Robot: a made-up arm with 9 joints. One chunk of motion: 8 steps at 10 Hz.
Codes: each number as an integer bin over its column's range. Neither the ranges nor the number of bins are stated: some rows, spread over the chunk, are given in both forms.
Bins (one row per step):
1: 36 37 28 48 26 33
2: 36 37 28 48 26 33
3: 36 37 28 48 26 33
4: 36 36 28 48 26 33
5: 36 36 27 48 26 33
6: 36 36 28 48 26 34
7: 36 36 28 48 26 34
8: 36 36 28 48 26 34
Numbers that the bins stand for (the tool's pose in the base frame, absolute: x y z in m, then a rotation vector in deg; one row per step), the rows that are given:
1: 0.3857 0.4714 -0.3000 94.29 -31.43 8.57
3: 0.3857 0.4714 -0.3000 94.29 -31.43 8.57
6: 0.3857 0.3857 -0.3000 94.29 -31.43 14.29
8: 0.3857 0.3857 -0.3000 94.29 -31.43 14.29
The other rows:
2: 0.3857 0.4714 -0.3000 94.29 -31.43 8.57
4: 0.3857 0.3857 -0.3000 94.29 -31.43 8.57
5: 0.3857 0.3857 -0.3857 94.29 -31.43 8.57
7: 0.3857 0.3857 -0.3000 94.29 -31.43 14.29

